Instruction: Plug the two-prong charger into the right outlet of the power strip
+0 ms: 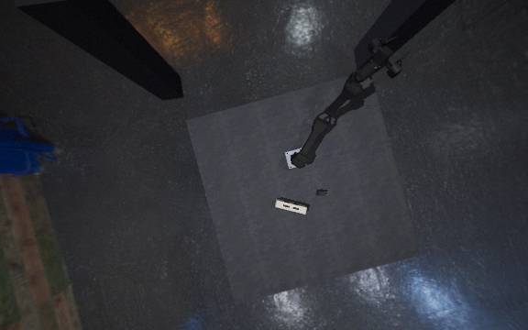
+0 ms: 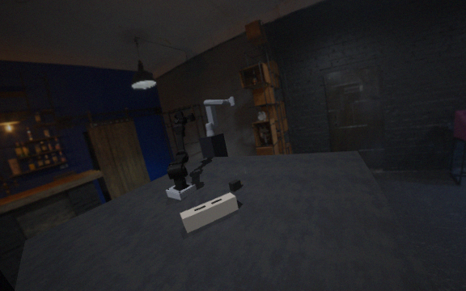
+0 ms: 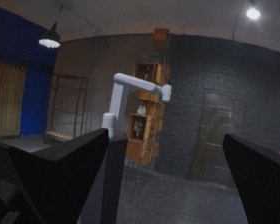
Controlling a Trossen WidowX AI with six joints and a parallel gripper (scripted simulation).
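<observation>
Now: gripper tip 67 cm short of the dark charger, 31 cm to the left of it and 40 cm above it.
</observation>
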